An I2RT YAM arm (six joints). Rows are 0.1 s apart.
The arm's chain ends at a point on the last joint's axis. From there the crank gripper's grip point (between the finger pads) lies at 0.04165 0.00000 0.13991 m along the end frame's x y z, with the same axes.
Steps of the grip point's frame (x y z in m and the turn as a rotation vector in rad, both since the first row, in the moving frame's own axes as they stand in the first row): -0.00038, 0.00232, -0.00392, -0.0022, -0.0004, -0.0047; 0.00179, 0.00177, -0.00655, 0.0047, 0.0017, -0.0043; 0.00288, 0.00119, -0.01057, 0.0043, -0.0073, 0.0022; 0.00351, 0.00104, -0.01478, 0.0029, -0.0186, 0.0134; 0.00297, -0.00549, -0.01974, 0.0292, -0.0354, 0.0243; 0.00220, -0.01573, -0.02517, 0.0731, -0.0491, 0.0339
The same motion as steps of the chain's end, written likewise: -0.00032, 0.00221, -0.00394, -0.0022, -0.0004, -0.0047; 0.00155, 0.00261, -0.00648, 0.0047, 0.0017, -0.0043; 0.00390, 0.00170, -0.01087, 0.0043, -0.0073, 0.0022; 0.00612, 0.00091, -0.01553, 0.0029, -0.0186, 0.0134; 0.00791, -0.00234, -0.02108, 0.0292, -0.0354, 0.0243; 0.00896, -0.00674, -0.02672, 0.0731, -0.0491, 0.0339
